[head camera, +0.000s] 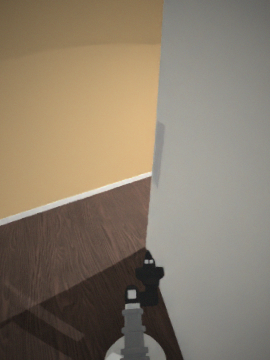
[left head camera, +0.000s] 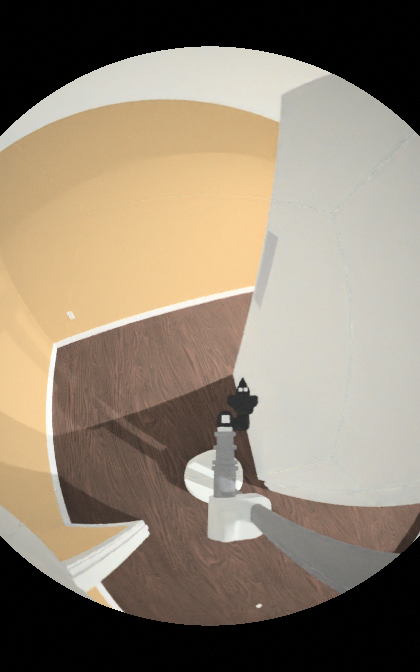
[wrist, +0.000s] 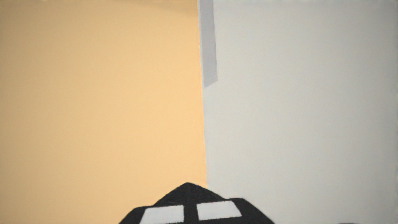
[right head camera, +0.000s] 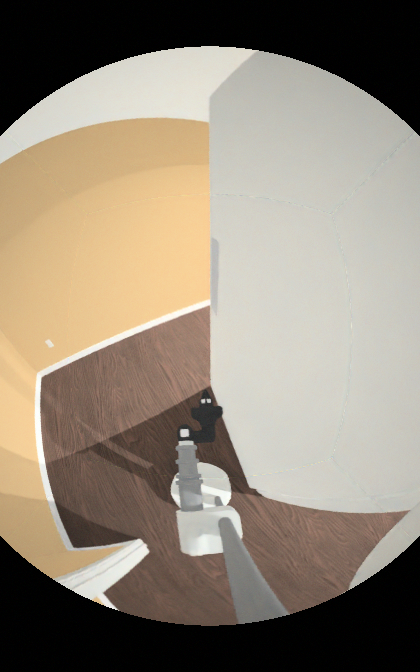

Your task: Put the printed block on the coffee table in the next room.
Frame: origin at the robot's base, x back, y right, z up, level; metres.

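Seen in the pictures: gripper, fingertip midpoint: (head camera: 147, 250) (wrist: 188, 198).
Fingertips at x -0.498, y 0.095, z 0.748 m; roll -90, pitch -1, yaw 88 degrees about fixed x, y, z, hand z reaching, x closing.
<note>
A point is followed by its place in that frame.
My gripper (head camera: 148, 254) @(y 0.095, x -0.498, z 0.748 m) (left head camera: 243, 382) (right head camera: 206, 394) (wrist: 188, 198) @(y 0.095, x -0.498, z 0.748 m) is shut, its two black fingertips meeting in a point with no object between them. In the head camera view it is low in the picture, in front of the near edge of a large pale grey surface. The printed block does not show in these views. The coffee table does not show in them either.
A tall pale grey panel or wall (head camera: 215, 165) @(y 0.263, x -0.453, z 1.306 m) (left head camera: 310, 320) (right head camera: 280, 320) (wrist: 300, 115) @(y 0.241, x -0.573, z 0.810 m) stands close on the right. An orange wall (head camera: 80, 120) @(y -0.515, x -1.867, z 1.092 m) (left head camera: 175, 240) (right head camera: 150, 240) (wrist: 100, 100) @(y -0.441, x -1.902, z 1.019 m) is behind on the left. A white-trimmed wall end (left head camera: 112, 552) (right head camera: 110, 565) is at the lower left.
</note>
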